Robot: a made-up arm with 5 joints.
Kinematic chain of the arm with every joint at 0, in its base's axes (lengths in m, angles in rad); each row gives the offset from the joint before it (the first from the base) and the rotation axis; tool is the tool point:
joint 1: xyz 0 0 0.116 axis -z
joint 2: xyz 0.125 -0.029 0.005 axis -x
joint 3: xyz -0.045 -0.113 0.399 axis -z
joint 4: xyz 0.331 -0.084 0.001 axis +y
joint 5: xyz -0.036 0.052 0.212 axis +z
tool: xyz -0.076 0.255 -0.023
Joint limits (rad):
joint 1: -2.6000..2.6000
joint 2: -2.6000..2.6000
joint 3: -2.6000..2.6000
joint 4: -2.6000..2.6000
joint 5: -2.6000..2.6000
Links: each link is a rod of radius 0.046 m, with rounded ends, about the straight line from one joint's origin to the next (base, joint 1, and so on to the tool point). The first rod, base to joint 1, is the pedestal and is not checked.
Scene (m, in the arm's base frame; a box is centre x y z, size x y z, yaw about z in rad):
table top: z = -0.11
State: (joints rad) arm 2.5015 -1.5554 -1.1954 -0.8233 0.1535
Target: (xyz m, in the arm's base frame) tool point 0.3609 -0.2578 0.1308
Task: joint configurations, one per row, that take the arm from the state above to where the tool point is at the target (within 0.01 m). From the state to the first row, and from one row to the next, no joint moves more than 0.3 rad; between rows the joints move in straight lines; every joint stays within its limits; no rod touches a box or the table.
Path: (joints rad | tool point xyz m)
1: 2.2065 -1.5568 -1.0619 -1.0296 0.2829 | -0.2689 0.2609 0.1727
2: 1.9116 -1.5583 -0.9284 -1.2359 0.4123 | -0.2750 0.1045 0.1813
3: 1.6166 -1.5597 -0.7949 -1.4421 0.5417 | -0.2240 -0.0443 0.1945
4: 1.3216 -1.5612 -0.6614 -1.6484 0.6711 | -0.1222 -0.1694 0.2040
5: 1.0266 -1.5626 -0.5279 -1.8547 0.8005 | 0.0208 -0.2553 0.2010
6: 0.7317 -1.5641 -0.3944 -2.0610 0.9299 | 0.1893 -0.2876 0.1782
7: 0.4367 -1.5655 -0.2608 -2.2673 1.0593 | 0.3609 -0.2578 0.1308

